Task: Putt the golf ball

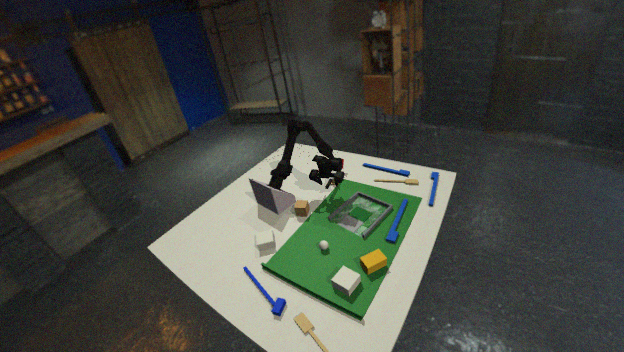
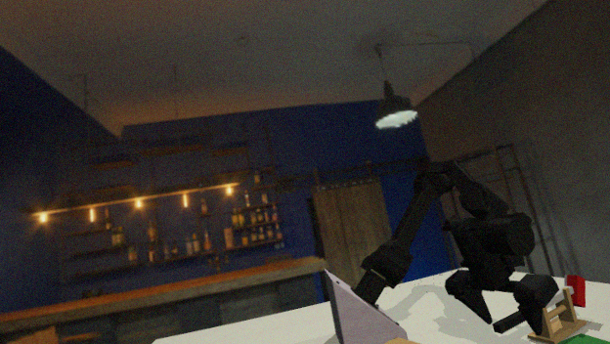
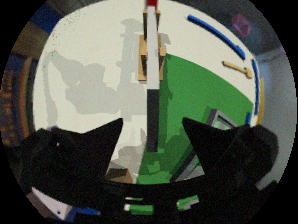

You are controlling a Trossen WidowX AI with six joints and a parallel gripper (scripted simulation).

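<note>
Right now my gripper tip is 210 mm to the left of the wooden cube, 30 mm past it and 20 mm above it. Round my gripper tip: green mat 260 mm ahead, 200 mm to the right, 50 mm below; white golf ball 350 mm to the right, 220 mm ahead, 30 mm below; wooden stand 120 mm to the left, 40 mm behind, 20 mm below.
</note>
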